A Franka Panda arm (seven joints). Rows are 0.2 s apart.
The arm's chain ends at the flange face. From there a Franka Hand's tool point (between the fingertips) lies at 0.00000 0.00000 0.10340 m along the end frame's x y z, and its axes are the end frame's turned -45 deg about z.
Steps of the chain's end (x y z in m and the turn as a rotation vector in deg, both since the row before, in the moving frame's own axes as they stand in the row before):
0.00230, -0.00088, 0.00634, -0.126, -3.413, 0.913
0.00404, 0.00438, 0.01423, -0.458, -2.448, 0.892
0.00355, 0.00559, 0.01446, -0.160, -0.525, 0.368
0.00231, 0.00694, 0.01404, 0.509, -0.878, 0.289
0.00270, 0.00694, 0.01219, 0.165, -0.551, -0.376
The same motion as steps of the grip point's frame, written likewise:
-0.00223, -0.00322, 0.00616, 2.324, -2.502, 0.913
-0.00393, 0.00339, 0.01413, 1.407, -2.055, 0.892
-0.00232, 0.00599, 0.01446, 0.258, -0.484, 0.368
-0.00374, 0.00477, 0.01402, 0.981, -0.261, 0.289
-0.00349, 0.00590, 0.01218, 0.506, -0.273, -0.376

